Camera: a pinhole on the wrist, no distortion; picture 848 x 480 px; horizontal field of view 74.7 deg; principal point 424.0 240.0 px. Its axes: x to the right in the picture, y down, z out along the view. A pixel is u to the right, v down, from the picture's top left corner.
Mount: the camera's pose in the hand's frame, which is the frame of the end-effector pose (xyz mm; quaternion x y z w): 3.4 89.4 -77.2 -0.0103 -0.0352 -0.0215 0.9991
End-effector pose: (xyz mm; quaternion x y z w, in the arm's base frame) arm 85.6 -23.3 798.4 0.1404 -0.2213 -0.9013 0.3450
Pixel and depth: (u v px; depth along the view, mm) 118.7 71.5 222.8
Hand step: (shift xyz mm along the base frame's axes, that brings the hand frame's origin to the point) 61.2 114.1 148.3
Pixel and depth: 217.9 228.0 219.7
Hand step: 64.2 43.3 173.0
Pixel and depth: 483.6 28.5 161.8
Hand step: -22.8 1.2 89.2
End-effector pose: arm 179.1 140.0 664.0 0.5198 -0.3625 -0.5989 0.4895
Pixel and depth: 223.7 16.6 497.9
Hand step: -424.9 204.1 52.6
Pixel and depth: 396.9 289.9 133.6
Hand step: -32.4 -19.6 112.7
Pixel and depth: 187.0 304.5 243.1
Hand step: -129.4 66.9 182.0
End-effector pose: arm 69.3 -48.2 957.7 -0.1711 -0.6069 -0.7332 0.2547
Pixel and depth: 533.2 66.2 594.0
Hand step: -138.8 515.1 76.6
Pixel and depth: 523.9 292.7 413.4
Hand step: 17.6 305.5 205.8
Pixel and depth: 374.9 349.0 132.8
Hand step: 79.3 39.5 97.2
